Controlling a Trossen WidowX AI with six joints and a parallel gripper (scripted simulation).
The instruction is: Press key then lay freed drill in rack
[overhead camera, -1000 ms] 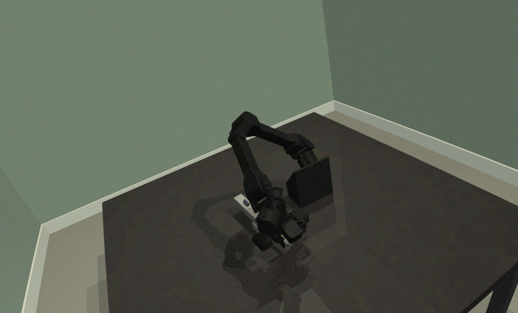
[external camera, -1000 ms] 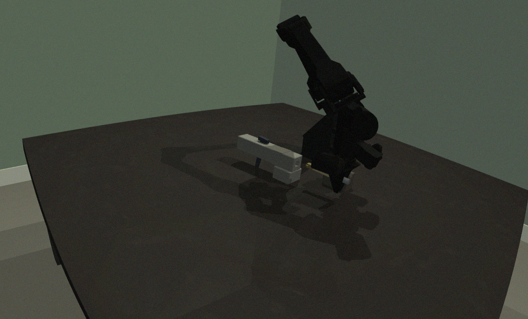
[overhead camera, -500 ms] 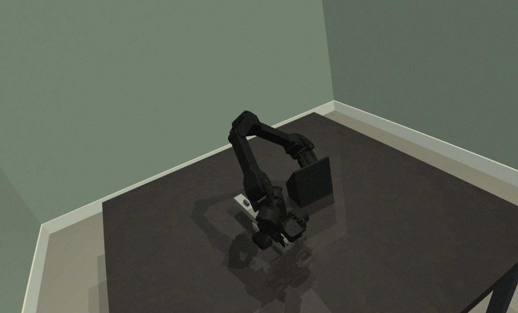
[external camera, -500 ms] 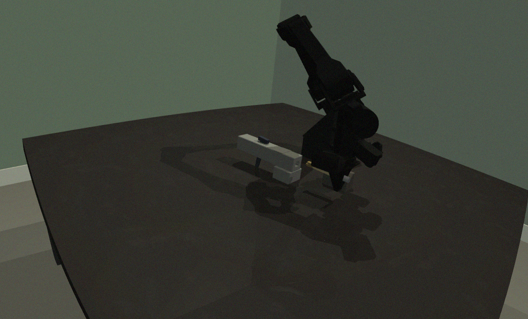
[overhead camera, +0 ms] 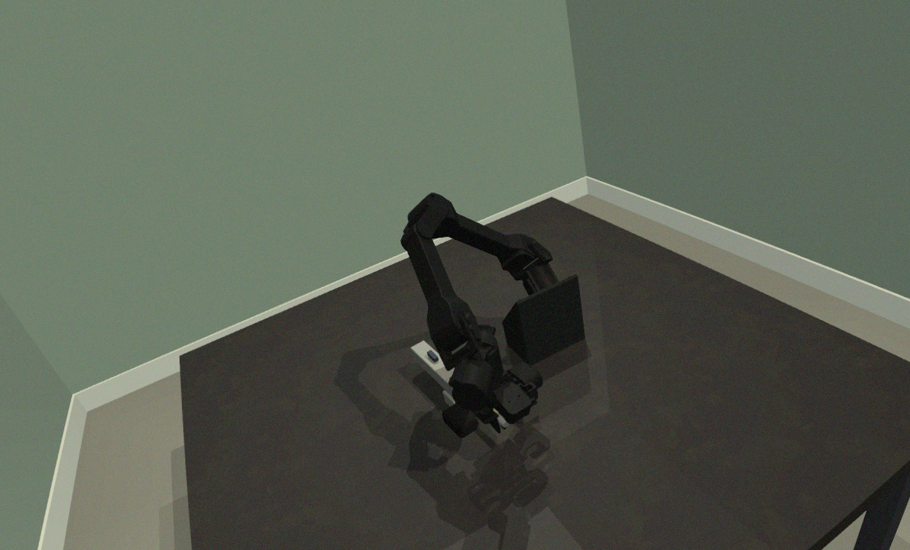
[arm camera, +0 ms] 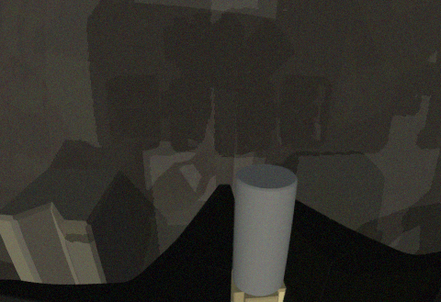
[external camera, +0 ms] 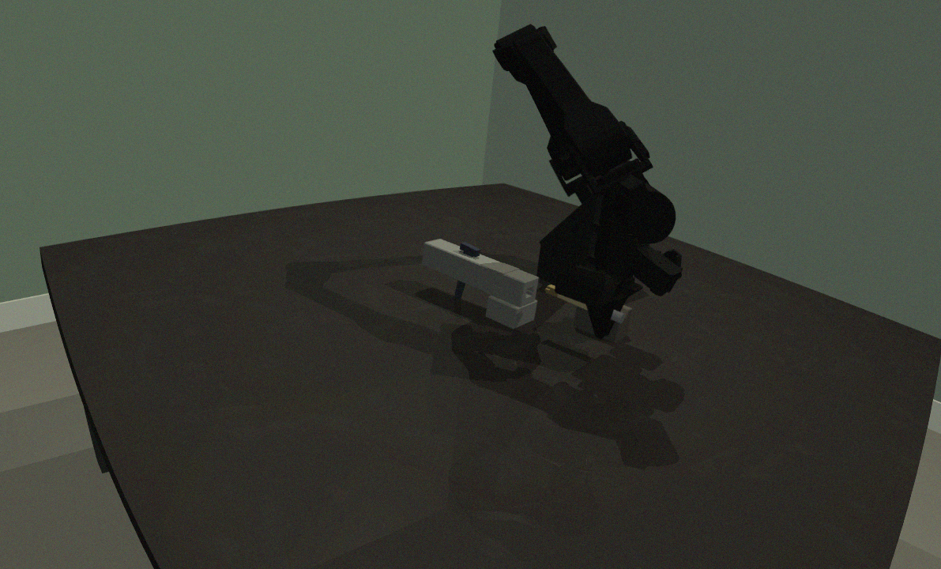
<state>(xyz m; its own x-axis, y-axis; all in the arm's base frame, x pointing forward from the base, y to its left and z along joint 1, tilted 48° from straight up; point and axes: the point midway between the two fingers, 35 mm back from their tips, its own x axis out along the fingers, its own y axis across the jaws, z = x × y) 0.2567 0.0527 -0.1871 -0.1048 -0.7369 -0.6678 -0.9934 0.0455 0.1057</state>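
The rack block lies 7 cm behind my gripper tip, 4 cm to the right of it and 1 cm below it. Also, from my gripper tip: dark blue t-shaped peg: 1 cm ahead, 23 cm to the right, 3 cm above; then pale housing: 1 cm ahead, 20 cm to the right, 2 cm above.
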